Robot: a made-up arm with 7 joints. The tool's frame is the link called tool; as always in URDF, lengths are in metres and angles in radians. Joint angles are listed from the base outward.
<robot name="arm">
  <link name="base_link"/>
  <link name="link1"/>
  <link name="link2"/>
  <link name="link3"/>
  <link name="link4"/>
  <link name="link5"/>
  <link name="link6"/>
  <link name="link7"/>
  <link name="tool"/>
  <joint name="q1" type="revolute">
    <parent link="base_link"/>
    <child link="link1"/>
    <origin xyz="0 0 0.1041" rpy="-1.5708 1.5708 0"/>
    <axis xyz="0 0 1"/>
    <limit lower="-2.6" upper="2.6"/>
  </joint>
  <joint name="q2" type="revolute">
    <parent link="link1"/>
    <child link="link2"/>
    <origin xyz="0.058 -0.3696 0.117" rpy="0 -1.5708 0"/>
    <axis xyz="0 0 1"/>
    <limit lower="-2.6" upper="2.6"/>
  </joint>
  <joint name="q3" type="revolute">
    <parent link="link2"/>
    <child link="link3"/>
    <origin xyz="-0.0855 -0.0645 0.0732" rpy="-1.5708 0 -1.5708"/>
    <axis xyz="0 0 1"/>
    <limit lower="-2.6" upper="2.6"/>
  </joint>
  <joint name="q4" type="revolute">
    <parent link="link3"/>
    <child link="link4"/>
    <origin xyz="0.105 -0.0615 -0.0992" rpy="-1.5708 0 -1.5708"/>
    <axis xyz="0 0 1"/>
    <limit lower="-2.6" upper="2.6"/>
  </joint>
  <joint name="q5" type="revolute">
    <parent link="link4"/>
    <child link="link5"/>
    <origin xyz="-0.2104 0.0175 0.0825" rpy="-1.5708 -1.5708 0"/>
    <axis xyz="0 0 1"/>
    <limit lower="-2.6" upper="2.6"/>
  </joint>
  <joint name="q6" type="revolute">
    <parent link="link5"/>
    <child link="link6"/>
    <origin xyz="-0.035 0.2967 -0.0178" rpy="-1.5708 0 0"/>
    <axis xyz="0 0 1"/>
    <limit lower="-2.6" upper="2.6"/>
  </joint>
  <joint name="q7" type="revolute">
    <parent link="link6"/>
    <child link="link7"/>
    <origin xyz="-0.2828 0.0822 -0.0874" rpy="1.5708 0 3.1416"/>
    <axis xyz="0 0 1"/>
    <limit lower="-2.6" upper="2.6"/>
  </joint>
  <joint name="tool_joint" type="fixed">
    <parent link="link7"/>
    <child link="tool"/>
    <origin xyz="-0.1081 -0.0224 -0.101" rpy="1.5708 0 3.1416"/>
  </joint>
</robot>
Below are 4 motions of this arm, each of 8 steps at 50 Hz.
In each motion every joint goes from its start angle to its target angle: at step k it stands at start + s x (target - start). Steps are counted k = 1, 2, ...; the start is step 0. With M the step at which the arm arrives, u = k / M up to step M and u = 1 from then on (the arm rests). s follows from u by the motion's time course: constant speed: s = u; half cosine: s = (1 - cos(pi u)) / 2; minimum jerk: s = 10 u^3 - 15 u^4 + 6 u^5.
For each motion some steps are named. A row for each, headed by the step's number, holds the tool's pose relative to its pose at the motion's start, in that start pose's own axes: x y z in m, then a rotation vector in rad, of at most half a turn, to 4 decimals.
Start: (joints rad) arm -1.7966 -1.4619 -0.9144 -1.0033 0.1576 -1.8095 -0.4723
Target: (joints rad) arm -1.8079 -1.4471 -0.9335 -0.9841 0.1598 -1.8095 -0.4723
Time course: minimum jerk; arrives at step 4
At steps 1, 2, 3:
1: 0.0004 0.0006 0.0005 -0.0006 0.0038 -0.0023
2: 0.0021 0.0030 0.0026 -0.0031 0.0184 -0.0112
3: 0.0039 0.0053 0.0046 -0.0055 0.0330 -0.0202

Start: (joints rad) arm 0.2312 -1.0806 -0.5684 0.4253 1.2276 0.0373 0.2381
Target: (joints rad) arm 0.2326 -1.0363 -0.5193 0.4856 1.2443 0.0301 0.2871
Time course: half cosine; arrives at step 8
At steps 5, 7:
5: -0.0082 0.0213 -0.0005 0.0417 0.0638 -0.0468
7: -0.0112 0.0298 -0.0003 0.0578 0.0891 -0.0648

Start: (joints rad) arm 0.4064 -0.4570 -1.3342 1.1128 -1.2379 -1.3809 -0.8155
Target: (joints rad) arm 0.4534 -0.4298 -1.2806 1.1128 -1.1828 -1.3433 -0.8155
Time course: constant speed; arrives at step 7
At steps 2, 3, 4, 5, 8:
2: 0.0054 -0.0006 -0.0108 0.0077 0.0222 0.0056
3: 0.0080 -0.0009 -0.0163 0.0114 0.0333 0.0082
4: 0.0106 -0.0012 -0.0218 0.0151 0.0444 0.0108
5: 0.0131 -0.0015 -0.0273 0.0188 0.0555 0.0132
8: 0.0179 -0.0021 -0.0386 0.0260 0.0777 0.0176

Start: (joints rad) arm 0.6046 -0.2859 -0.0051 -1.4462 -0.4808 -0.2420 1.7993
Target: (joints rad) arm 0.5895 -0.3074 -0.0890 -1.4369 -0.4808 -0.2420 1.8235
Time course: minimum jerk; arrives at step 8
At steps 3, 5, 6, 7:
3: 0.0004 0.0002 -0.0016 0.0187 0.0129 0.0198
5: 0.0009 0.0005 -0.0042 0.0493 0.0339 0.0522
6: 0.0010 0.0007 -0.0052 0.0609 0.0418 0.0646
7: 0.0011 0.0008 -0.0057 0.0668 0.0458 0.0709

